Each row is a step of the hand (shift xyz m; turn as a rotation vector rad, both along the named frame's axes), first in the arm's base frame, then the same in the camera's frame.
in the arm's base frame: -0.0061 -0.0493 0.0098 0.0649 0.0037 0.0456
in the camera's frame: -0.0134 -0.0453 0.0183 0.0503 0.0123 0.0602
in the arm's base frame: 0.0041 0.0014 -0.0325 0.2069 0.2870 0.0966
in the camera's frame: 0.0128 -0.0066 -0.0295 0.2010 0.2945 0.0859
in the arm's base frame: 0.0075 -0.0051 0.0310 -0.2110 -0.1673 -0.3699
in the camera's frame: -0.0017 0.0022 0.0322 -0.1193 -0.2437 -0.3684
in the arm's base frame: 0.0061 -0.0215 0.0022 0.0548 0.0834 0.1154
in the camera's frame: 0.0031 -0.0205 0.0085 0.0298 0.1067 0.1049
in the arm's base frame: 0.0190 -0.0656 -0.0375 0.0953 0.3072 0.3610
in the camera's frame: 0.0217 -0.0733 -0.0151 0.0250 0.3813 0.2963
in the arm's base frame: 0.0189 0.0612 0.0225 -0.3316 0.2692 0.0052
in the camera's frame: 0.0182 0.0641 0.0129 -0.2920 0.2739 -0.1490
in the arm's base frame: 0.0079 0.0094 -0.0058 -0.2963 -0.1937 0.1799
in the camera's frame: 0.0101 0.0075 -0.0052 -0.3517 -0.1346 0.1259
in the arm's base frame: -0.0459 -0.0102 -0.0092 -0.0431 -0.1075 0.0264
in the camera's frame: -0.0425 -0.0105 -0.0194 -0.0592 -0.0965 0.0360
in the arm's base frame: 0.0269 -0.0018 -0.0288 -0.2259 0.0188 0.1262
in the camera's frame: 0.0333 -0.0096 -0.0188 -0.2485 0.0563 0.0491
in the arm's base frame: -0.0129 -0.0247 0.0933 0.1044 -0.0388 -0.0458
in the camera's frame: -0.0400 -0.0012 0.0888 0.1084 -0.0522 -0.0044
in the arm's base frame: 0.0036 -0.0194 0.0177 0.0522 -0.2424 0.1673
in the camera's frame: -0.0033 -0.0147 0.0218 -0.0194 -0.1969 0.2243
